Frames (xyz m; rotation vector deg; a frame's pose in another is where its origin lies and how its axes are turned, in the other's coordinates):
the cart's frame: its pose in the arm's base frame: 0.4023 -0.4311 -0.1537 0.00 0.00 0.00
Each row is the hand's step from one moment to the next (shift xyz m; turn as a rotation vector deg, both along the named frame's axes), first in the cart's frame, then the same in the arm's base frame.
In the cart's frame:
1: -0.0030 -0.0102 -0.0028 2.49 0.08 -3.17
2: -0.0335 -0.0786 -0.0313 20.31 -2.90 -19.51
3: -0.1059 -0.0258 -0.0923 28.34 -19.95 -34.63
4: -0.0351 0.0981 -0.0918 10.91 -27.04 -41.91
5: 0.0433 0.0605 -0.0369 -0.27 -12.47 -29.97
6: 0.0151 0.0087 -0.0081 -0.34 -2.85 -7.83
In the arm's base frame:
1: -0.0030 -0.0102 -0.0028 2.49 0.08 -3.17
2: -0.0335 -0.0786 -0.0313 20.31 -2.90 -19.51
3: -0.1059 -0.0258 -0.0923 28.34 -19.95 -34.63
4: -0.0351 0.0981 -0.0918 10.91 -27.04 -41.91
5: 0.0433 0.0605 -0.0369 -0.27 -12.47 -29.97
6: 0.0151 0.0087 -0.0081 -0.34 -2.85 -7.83

